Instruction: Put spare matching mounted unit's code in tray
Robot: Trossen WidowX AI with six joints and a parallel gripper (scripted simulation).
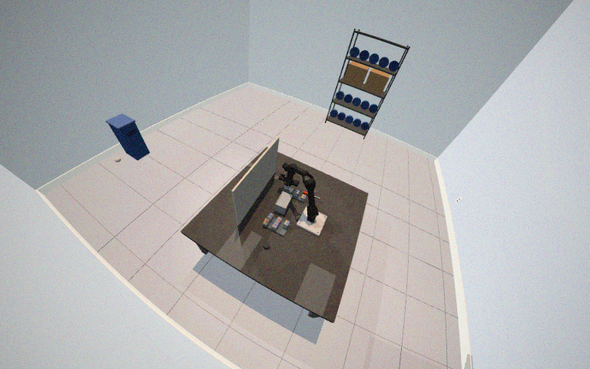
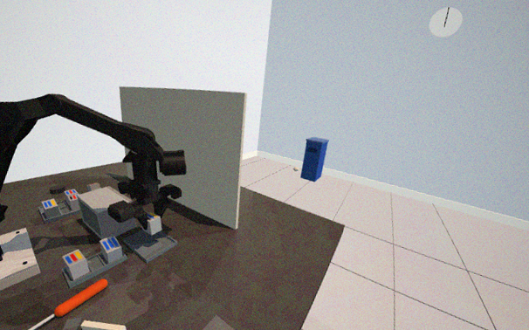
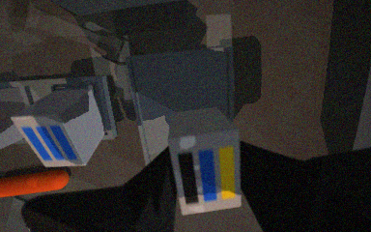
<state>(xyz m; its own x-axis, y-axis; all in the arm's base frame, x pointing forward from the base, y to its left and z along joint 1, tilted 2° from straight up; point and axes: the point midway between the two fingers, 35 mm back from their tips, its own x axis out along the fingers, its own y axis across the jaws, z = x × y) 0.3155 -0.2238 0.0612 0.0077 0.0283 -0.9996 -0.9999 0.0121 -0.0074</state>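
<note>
Now: the flat grey tray 6 cm below my gripper tip, 1 cm to the left of it and 1 cm behind it. Round my gripper tip: black disc: 60 cm to the left, 7 cm behind, 5 cm below; then mounted unit: 20 cm to the left, 4 cm behind, 1 cm below; then upright panel: 21 cm ahead, 19 cm to the left, 17 cm above.
</note>
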